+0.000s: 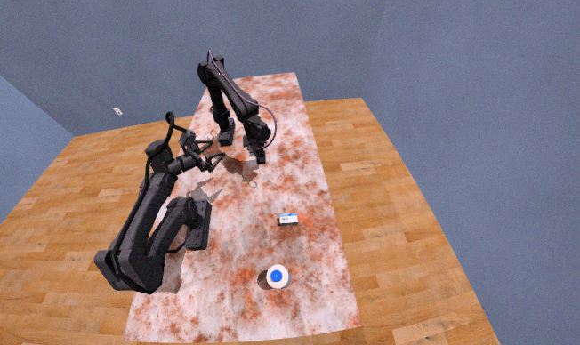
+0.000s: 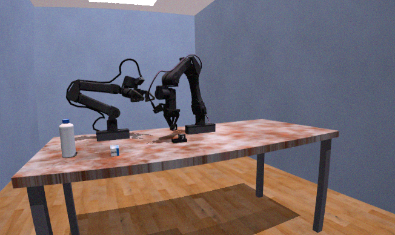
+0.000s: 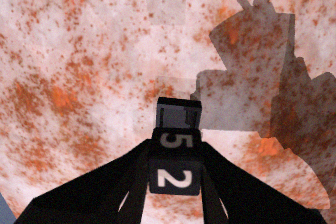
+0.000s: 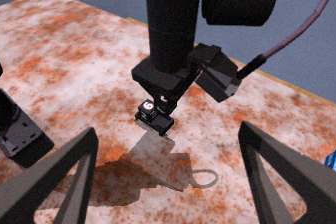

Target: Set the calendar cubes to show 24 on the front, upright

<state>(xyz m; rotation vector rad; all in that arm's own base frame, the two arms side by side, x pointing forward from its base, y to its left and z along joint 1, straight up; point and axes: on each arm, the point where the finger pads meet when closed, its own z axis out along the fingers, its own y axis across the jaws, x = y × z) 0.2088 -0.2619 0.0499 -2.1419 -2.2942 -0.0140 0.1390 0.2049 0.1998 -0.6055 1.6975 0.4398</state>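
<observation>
Now: left hand 80 mm above the black tray, 40 mm to the right of it and 10 mm past it. From my left hand the other things lie so: white box (300 mm to the right, 140 mm ahead, 70 mm below); then white bottle (520 mm to the right, 120 mm ahead, 10 mm below).
</observation>
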